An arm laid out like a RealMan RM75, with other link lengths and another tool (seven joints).
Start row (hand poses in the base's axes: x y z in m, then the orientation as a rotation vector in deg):
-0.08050, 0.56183, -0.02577, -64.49, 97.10, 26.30
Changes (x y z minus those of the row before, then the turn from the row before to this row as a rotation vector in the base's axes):
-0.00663, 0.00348, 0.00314, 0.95, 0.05, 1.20
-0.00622, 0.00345, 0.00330, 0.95, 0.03, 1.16
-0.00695, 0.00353, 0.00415, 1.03, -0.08, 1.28
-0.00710, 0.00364, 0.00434, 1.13, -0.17, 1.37
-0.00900, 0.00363, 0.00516, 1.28, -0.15, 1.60
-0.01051, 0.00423, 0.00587, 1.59, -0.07, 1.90
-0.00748, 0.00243, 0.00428, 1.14, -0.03, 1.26
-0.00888, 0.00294, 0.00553, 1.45, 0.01, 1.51
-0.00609, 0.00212, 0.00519, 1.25, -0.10, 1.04
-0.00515, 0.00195, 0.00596, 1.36, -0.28, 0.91
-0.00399, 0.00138, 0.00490, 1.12, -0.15, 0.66
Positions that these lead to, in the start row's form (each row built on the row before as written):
-0.08713, 0.56531, -0.02263, -64.87, 96.16, 27.84
-0.09335, 0.56876, -0.01933, -65.21, 95.22, 29.34
-0.10030, 0.57229, -0.01518, -65.59, 94.08, 30.90
-0.10740, 0.57593, -0.01084, -65.98, 92.76, 32.53
-0.11640, 0.57956, -0.00568, -66.44, 91.26, 34.42
-0.12691, 0.58379, 0.00019, -66.89, 89.51, 36.77
-0.13439, 0.58622, 0.00447, -67.11, 88.30, 38.39
-0.14327, 0.58916, 0.01000, -67.29, 86.83, 40.41
-0.14936, 0.59128, 0.01519, -67.23, 85.59, 41.89
-0.15451, 0.59323, 0.02115, -67.01, 84.20, 43.22
-0.15850, 0.59461, 0.02605, -66.73, 83.16, 44.30

